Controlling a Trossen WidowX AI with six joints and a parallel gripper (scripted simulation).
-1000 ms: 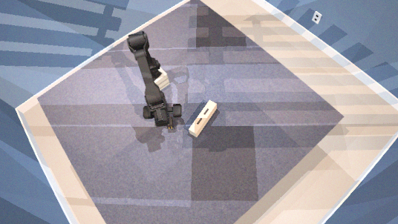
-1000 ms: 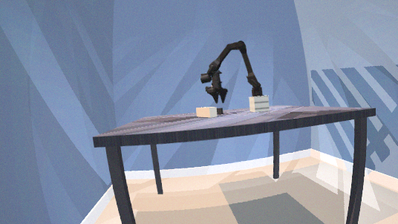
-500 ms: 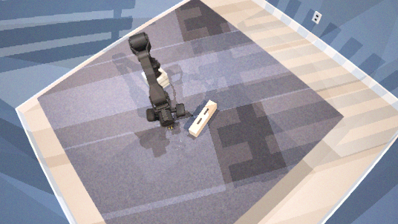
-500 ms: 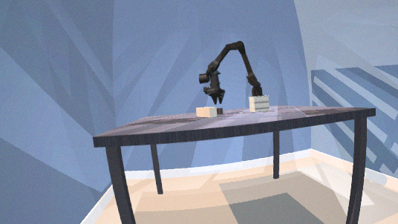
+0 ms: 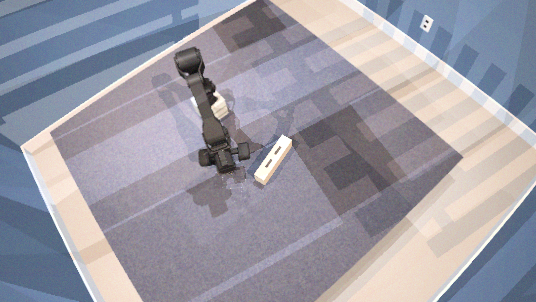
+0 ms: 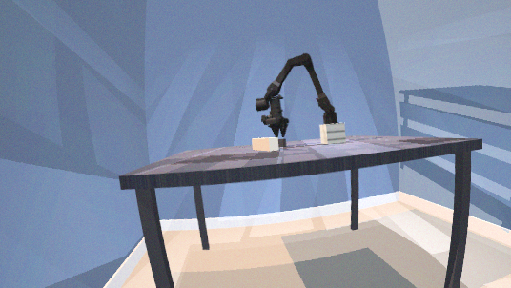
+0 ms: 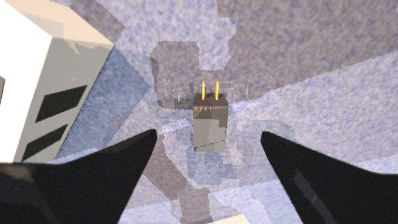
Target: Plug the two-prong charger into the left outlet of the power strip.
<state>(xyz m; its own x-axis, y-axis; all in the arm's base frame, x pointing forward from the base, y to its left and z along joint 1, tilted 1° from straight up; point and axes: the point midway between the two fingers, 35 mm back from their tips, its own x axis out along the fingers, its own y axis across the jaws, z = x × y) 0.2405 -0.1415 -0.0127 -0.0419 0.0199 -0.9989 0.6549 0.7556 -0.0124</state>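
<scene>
Right now my gripper tip is 10 mm short of the dark two-prong charger, 10 mm to the left of it and 30 mm above it.
</scene>
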